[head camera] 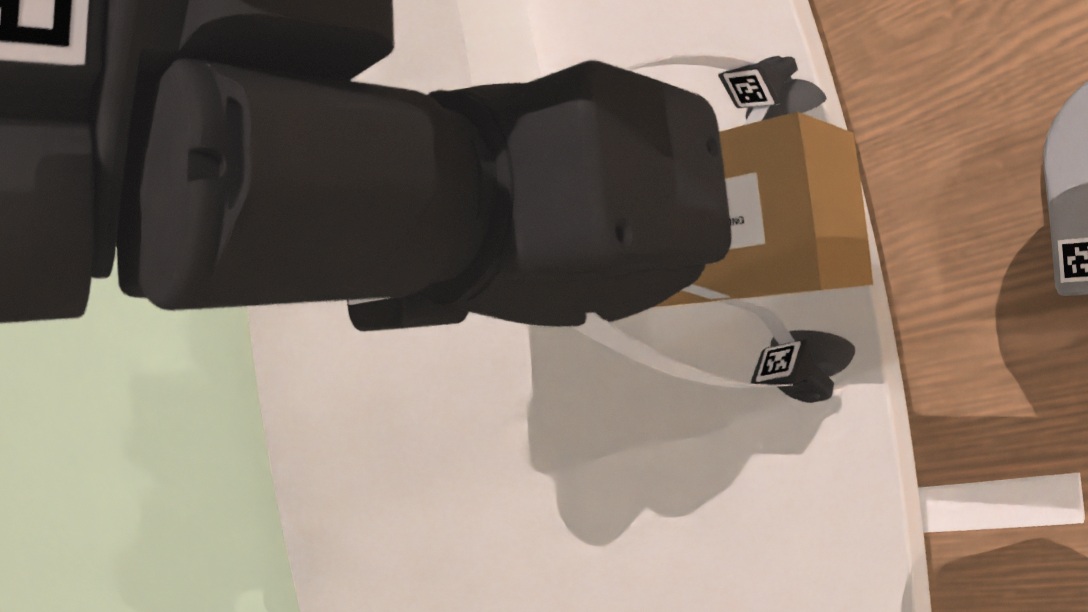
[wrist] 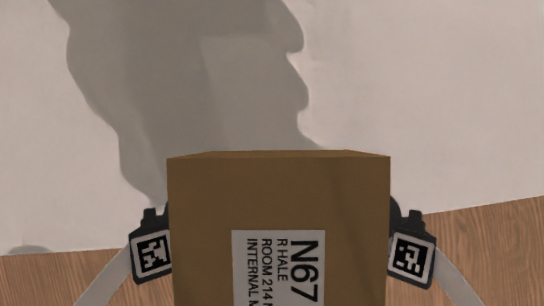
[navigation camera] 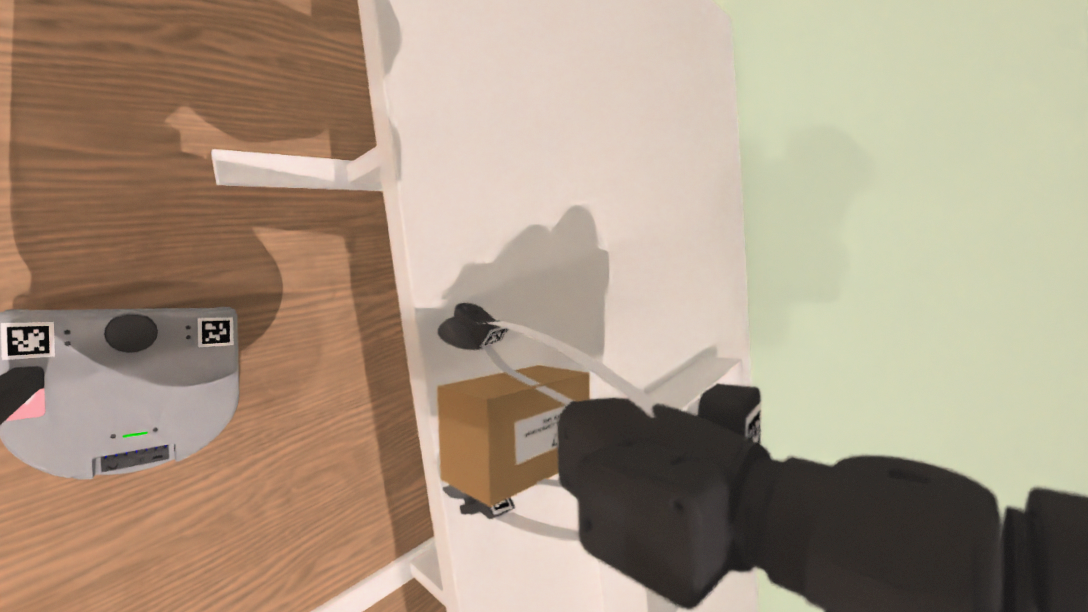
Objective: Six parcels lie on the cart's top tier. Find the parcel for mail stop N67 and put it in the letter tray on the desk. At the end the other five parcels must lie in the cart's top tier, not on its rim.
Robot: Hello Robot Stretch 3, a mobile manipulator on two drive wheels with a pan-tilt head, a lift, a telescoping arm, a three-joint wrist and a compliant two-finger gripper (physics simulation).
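Seen in the pictures: robot's base, link origin: [navigation camera: 132, 330].
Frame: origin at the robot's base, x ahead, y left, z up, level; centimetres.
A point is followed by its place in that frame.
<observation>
My gripper [wrist: 281, 215] {y -19.0, x -2.2, z 96.3 cm} [head camera: 791, 220] {y -19.0, x -2.2, z 96.3 cm} [navigation camera: 479, 421] {y -19.0, x -2.2, z 96.3 cm} is shut on a brown cardboard parcel [wrist: 279, 193] [head camera: 806, 197] {y -14.5, x -2.3, z 106.6 cm} [navigation camera: 485, 428] {y -14.3, x -0.9, z 106.3 cm}. Its white label reads N67 in the wrist view. I hold the parcel above the white desk [head camera: 455, 457] {y -50.8, x 12.0, z 95.0 cm} [navigation camera: 544, 131] {y -30.8, x 23.3, z 95.0 cm} [wrist: 422, 84], just inside the desk's edge toward the floor. The finger pads with their square markers sit on both sides of the parcel.
Wooden floor [head camera: 974, 152] {y -30.3, x -19.9, z 0.0 cm} [navigation camera: 267, 460] {y -25.0, x -35.1, z 0.1 cm} [wrist: 485, 227] lies beside the desk. My grey base [head camera: 1069, 190] {y -13.6, x -10.0, z 16.0 cm} [navigation camera: 181, 389] {y -7.2, x -11.4, z 16.0 cm} stands on it. White desk legs [head camera: 1004, 502] [navigation camera: 287, 169] stick out onto the floor. A pale green wall [head camera: 113, 457] {y -95.1, x 14.6, z 114.3 cm} [navigation camera: 848, 197] {y -93.4, x 24.8, z 112.8 cm} lies behind the desk.
</observation>
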